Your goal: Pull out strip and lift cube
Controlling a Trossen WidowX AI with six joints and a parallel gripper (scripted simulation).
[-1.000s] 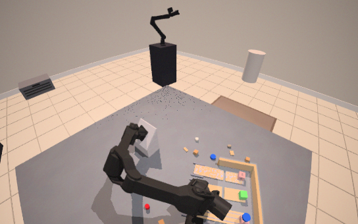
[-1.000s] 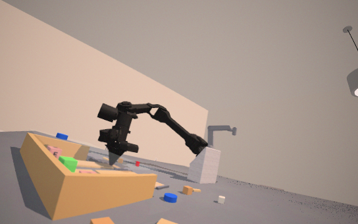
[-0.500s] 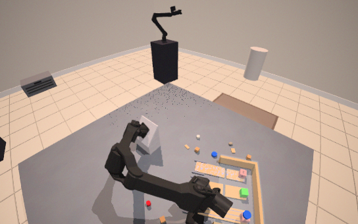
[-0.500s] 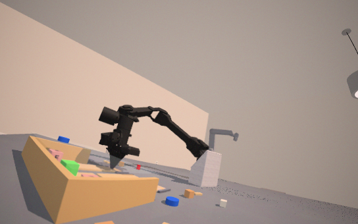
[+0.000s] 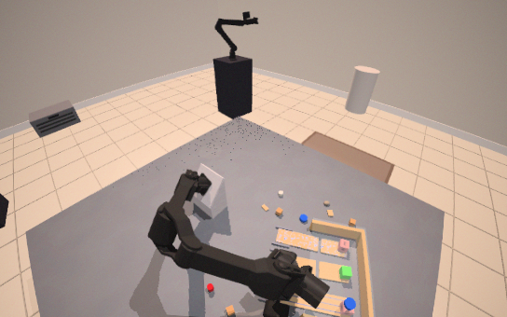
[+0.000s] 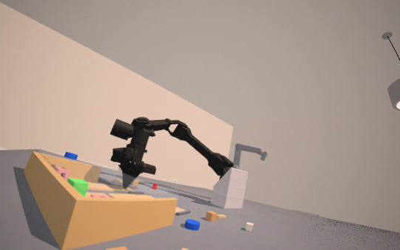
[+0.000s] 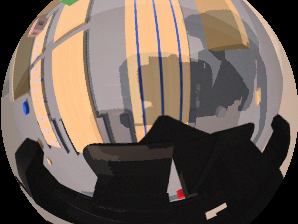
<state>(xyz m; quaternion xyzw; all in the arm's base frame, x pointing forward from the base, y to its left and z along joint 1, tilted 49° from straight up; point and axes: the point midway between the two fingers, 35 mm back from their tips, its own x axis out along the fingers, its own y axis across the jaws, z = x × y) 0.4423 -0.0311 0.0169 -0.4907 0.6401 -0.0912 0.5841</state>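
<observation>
Right now my gripper tip is 150 mm past the red disc, 150 mm to the left of it and 10 mm below it. The rest, counted from my gripper tip: strip: 30 mm behind, 100 mm to the left; white bit: 260 mm behind, 300 mm to the left.
</observation>
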